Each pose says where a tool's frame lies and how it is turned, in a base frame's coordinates. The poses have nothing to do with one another.
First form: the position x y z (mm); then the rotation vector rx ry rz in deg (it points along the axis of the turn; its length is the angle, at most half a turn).
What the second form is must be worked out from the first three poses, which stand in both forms.
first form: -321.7, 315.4, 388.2, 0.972, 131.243, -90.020
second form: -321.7, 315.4, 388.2; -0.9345, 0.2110, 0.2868; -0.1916, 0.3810, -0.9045; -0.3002, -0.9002, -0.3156
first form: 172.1, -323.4, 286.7, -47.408, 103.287, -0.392
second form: 172.1, -323.4, 286.7; -0.1573, -0.5280, 0.8345; -0.5343, 0.7562, 0.3777; -0.8305, -0.3865, -0.4011
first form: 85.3, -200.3, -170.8, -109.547, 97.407, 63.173
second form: 85.3, -200.3, -170.8; -0.0249, -0.9492, -0.3137; -0.6736, -0.2160, 0.7069; -0.7387, 0.2289, -0.6340
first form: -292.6, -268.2, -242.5, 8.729, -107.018, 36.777
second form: -292.6, -268.2, -242.5; -0.3904, -0.3986, -0.8299; 0.1957, 0.8449, -0.4979; 0.8996, -0.3568, -0.2518
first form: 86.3, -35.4, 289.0, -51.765, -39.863, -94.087
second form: 86.3, -35.4, 289.0; -0.1264, 0.9697, 0.2088; -0.5245, -0.2440, 0.8157; 0.8420, -0.0065, 0.5395
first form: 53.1, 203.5, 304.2, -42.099, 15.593, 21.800
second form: 53.1, 203.5, 304.2; 0.8973, -0.4280, 0.1079; 0.2403, 0.6788, 0.6939; -0.3702, -0.5967, 0.7120
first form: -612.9, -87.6, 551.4, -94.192, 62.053, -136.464
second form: -612.9, -87.6, 551.4; -0.4330, -0.3330, 0.8377; -0.4124, -0.7531, -0.5125; 0.8015, -0.5674, 0.1888
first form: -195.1, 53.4, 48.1, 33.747, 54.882, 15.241
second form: -195.1, 53.4, 48.1; 0.5585, 0.0414, 0.8285; 0.4627, 0.8134, -0.3526; -0.6885, 0.5802, 0.4351
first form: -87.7, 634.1, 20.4, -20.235, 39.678, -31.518
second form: -87.7, 634.1, 20.4; 0.6376, 0.3573, 0.6825; -0.5840, 0.8020, 0.1256; -0.5025, -0.4787, 0.7200
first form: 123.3, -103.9, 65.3, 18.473, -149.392, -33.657
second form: 123.3, -103.9, 65.3; -0.8734, -0.1257, -0.4705; -0.3153, 0.8822, 0.3496; 0.3712, 0.4537, -0.8102
